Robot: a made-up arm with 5 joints. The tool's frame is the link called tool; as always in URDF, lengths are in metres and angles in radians. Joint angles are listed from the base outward. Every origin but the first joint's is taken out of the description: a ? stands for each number. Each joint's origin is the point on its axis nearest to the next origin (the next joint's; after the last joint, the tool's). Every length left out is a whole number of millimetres.
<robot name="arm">
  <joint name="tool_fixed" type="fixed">
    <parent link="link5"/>
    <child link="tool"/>
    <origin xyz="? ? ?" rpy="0 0 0"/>
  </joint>
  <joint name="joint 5" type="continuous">
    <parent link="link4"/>
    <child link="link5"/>
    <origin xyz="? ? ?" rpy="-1.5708 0 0"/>
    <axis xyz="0 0 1"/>
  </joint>
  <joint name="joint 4" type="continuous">
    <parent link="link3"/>
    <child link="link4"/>
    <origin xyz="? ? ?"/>
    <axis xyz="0 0 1"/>
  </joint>
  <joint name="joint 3" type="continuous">
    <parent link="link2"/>
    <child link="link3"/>
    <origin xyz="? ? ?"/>
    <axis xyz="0 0 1"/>
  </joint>
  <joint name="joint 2" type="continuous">
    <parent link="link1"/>
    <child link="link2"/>
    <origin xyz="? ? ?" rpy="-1.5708 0 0"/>
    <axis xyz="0 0 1"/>
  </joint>
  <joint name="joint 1" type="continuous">
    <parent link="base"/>
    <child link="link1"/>
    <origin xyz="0 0 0.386"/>
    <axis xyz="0 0 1"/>
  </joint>
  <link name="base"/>
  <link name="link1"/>
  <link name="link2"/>
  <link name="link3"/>
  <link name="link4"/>
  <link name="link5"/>
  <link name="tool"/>
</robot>
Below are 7 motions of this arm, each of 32 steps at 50 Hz.
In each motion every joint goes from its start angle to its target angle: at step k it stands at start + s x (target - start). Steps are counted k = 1, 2, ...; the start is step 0. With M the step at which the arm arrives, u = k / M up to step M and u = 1 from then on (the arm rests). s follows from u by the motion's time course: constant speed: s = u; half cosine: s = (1 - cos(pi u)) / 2; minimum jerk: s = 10 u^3 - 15 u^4 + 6 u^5.
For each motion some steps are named. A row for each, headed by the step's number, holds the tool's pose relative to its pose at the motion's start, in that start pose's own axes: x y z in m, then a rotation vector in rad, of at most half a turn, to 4 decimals.
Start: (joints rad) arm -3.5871 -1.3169 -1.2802 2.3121 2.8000
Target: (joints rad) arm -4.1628 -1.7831 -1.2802 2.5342 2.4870
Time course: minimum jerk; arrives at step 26
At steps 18, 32:
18: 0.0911 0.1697 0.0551 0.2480 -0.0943 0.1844
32: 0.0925 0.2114 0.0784 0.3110 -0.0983 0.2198

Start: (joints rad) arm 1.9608 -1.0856 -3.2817 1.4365 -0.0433
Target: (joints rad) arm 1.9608 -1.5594 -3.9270 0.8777 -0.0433
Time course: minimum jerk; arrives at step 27
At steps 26, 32:
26: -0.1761 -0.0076 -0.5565 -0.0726 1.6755 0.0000
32: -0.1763 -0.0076 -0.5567 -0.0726 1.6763 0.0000

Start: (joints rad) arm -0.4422 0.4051 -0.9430 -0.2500 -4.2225
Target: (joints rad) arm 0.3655 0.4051 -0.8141 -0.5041 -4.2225
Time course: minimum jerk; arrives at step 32
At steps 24, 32:
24: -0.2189 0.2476 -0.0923 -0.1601 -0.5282 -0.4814
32: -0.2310 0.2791 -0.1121 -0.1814 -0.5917 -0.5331

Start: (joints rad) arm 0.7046 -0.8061 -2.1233 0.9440 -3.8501
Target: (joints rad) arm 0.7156 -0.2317 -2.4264 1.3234 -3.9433
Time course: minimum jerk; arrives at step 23
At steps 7, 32:
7: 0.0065 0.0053 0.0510 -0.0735 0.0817 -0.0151
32: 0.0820 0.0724 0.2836 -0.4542 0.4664 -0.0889

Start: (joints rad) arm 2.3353 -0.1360 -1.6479 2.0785 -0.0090
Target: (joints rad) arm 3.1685 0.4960 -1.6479 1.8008 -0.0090
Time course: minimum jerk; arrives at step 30
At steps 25, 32:
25: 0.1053 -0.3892 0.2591 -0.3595 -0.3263 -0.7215
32: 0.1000 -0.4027 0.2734 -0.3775 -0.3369 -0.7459

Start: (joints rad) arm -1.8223 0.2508 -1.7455 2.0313 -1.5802
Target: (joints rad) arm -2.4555 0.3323 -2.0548 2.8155 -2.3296
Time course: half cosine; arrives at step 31
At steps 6, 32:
6: -0.0275 -0.0061 -0.0029 0.0485 0.0323 -0.0191
32: -0.2650 -0.1453 0.0048 0.3219 0.6307 -0.2780

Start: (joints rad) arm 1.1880 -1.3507 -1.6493 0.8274 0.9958
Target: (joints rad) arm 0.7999 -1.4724 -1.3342 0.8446 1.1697
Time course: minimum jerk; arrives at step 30
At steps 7, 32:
7: -0.0119 -0.0005 0.0030 -0.0304 0.0137 -0.0037
32: -0.1238 0.0222 0.0445 -0.3435 0.2041 -0.0136

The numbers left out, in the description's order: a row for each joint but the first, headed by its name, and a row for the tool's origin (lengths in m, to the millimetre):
tool: 0 0 0
joint 5: 0.048 0.061 0
joint 4: 0.075 0.333 0
joint 3: 0.061 -0.327 0
joint 2: 0 0 0

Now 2 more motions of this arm.
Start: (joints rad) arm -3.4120 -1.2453 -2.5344 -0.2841 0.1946
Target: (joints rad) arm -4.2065 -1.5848 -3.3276 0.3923 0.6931
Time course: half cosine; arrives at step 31
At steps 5, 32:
5: 0.0257 -0.0379 -0.0024 0.0453 0.0196 0.0017
32: 0.2180 -0.5581 -0.4073 0.8427 0.0757 0.1414

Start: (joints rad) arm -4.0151 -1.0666 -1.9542 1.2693 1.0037
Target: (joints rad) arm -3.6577 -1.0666 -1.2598 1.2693 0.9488
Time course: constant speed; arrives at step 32
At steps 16, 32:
16: -0.0129 0.0552 0.1285 -0.1909 -0.3402 -0.0258
32: -0.0818 0.1213 0.2273 -0.3677 -0.6829 -0.1126

